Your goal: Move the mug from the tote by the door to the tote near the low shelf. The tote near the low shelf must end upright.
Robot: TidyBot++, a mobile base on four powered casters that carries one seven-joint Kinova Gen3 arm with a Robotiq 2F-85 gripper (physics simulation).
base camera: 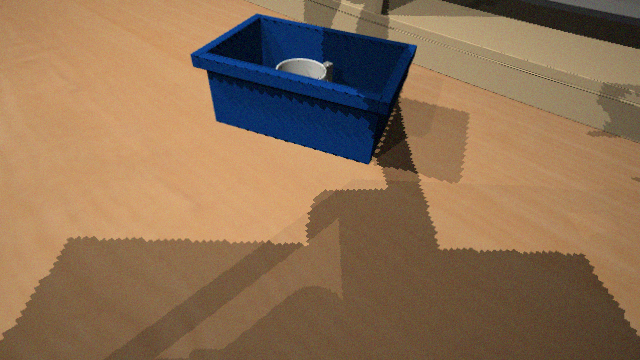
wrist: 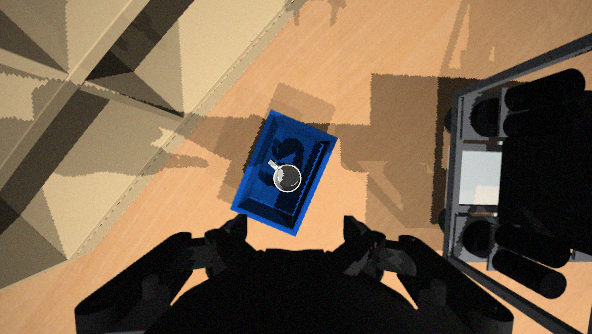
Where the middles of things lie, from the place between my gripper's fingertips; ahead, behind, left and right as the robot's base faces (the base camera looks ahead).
I see my gripper 40 mm short of the mug [base camera: 305, 67], 10 mm to the left of it and 390 mm above it.
